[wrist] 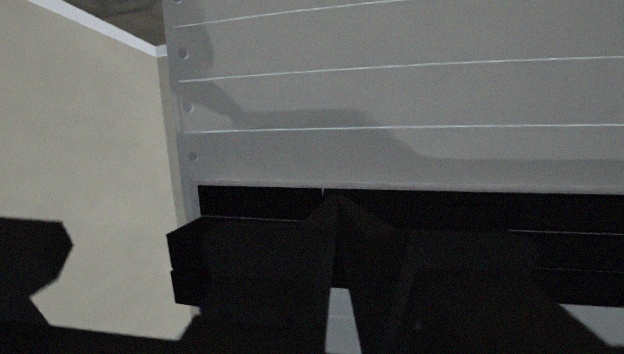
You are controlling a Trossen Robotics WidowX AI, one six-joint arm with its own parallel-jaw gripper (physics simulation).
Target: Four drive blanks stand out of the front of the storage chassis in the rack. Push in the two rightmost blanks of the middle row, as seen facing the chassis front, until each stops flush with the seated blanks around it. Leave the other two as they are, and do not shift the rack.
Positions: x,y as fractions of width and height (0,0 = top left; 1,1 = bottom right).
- my gripper: 0.54,0.57
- pale rack: 0.75,0.35
